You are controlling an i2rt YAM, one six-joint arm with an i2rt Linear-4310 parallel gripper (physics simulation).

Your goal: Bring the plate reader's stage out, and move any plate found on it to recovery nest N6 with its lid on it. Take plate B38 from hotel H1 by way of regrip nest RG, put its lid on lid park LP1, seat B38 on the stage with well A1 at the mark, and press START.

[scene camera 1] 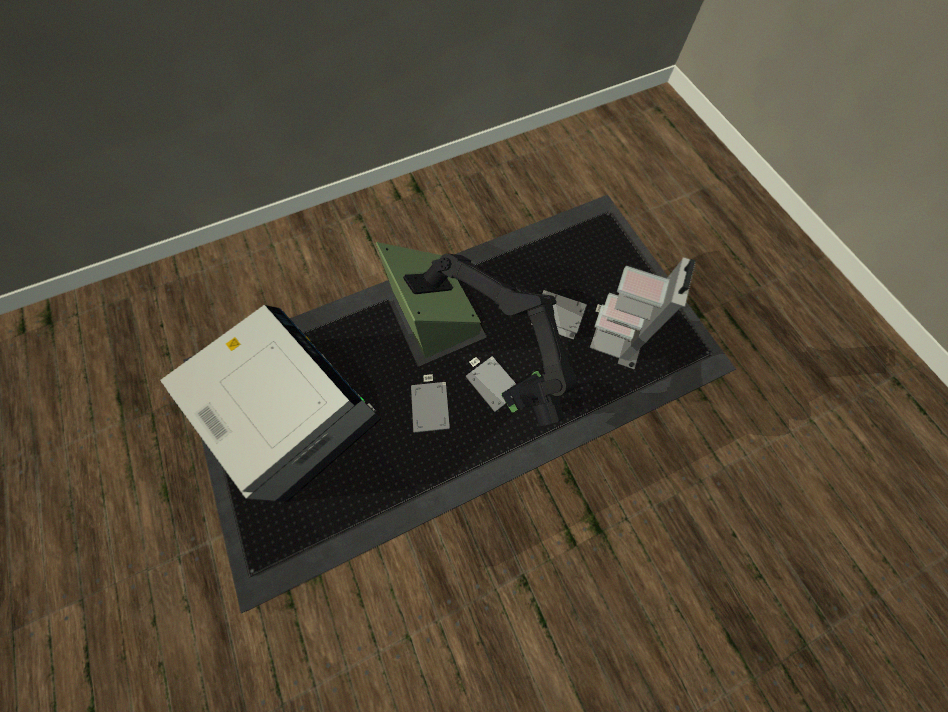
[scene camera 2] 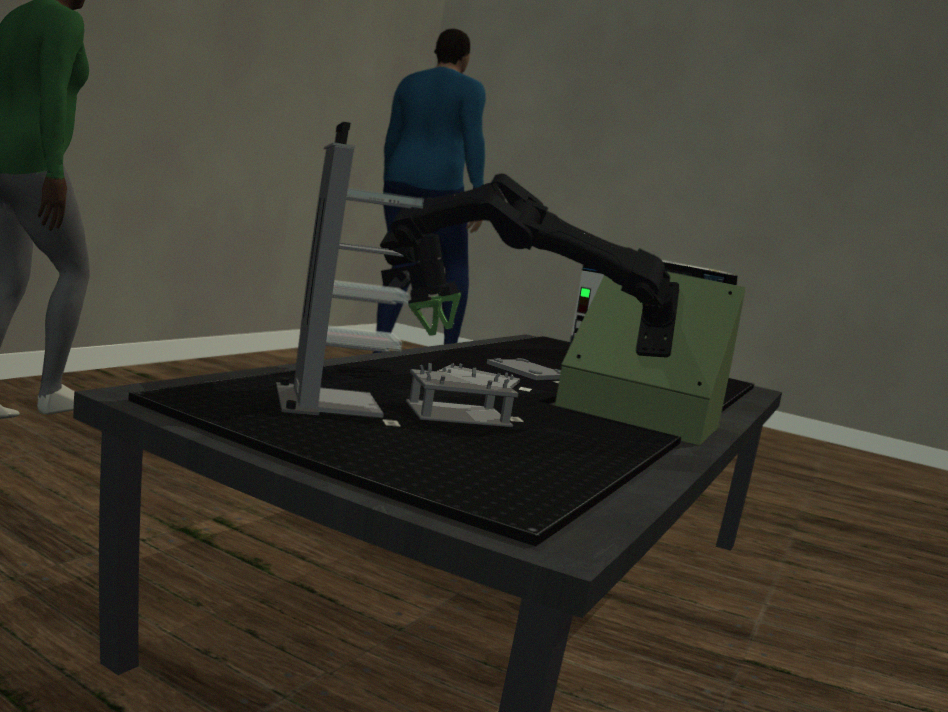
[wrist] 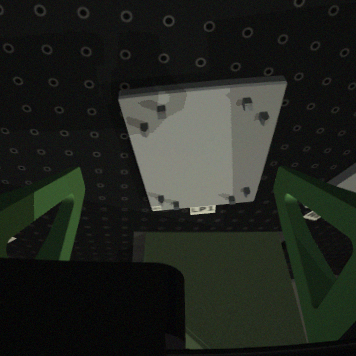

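Note:
My gripper [scene camera 2: 440, 331], visible also in the wrist view [wrist: 178, 176], is open and holds nothing. An LP1 lid pad [scene camera 1: 490, 380] appears in the wrist view [wrist: 201, 143] as well. A nest N6 [scene camera 1: 429, 401] can also be seen in scene camera 2 [scene camera 2: 523, 367].

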